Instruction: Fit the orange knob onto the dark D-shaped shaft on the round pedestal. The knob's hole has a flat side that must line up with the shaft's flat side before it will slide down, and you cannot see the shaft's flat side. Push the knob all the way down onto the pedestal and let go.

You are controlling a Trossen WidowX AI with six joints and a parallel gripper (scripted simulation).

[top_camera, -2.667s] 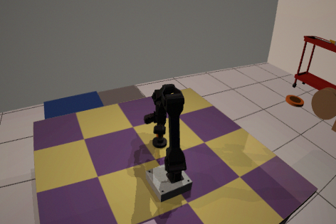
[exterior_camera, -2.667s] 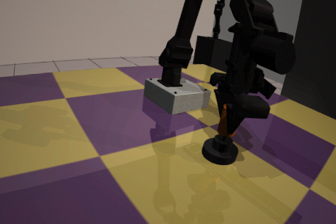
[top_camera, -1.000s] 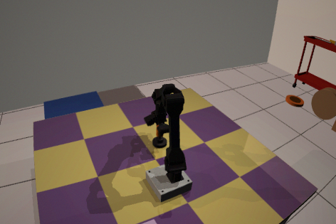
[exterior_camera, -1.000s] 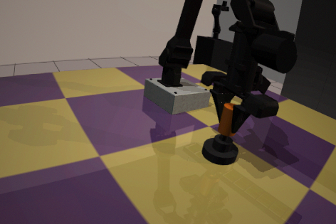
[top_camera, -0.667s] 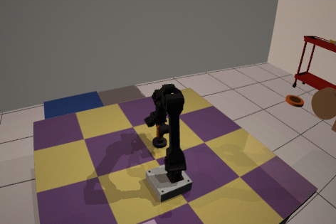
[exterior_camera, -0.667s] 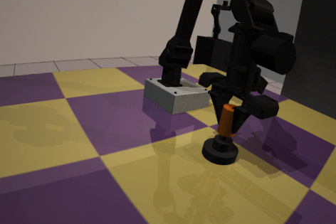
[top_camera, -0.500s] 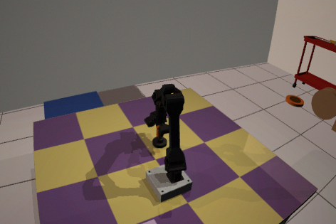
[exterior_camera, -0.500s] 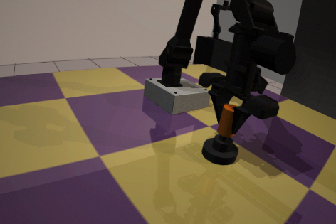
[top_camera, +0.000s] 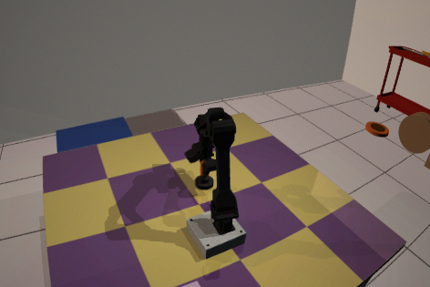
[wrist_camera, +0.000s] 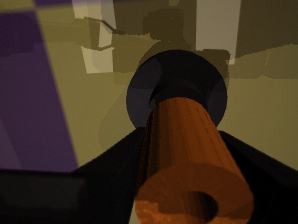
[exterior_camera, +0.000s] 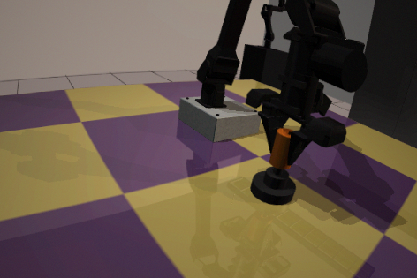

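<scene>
Right now the orange knob is 2 cm above my gripper tip. From my gripper tip the other things lie so: dark round pedestal (4 cm below).
</scene>
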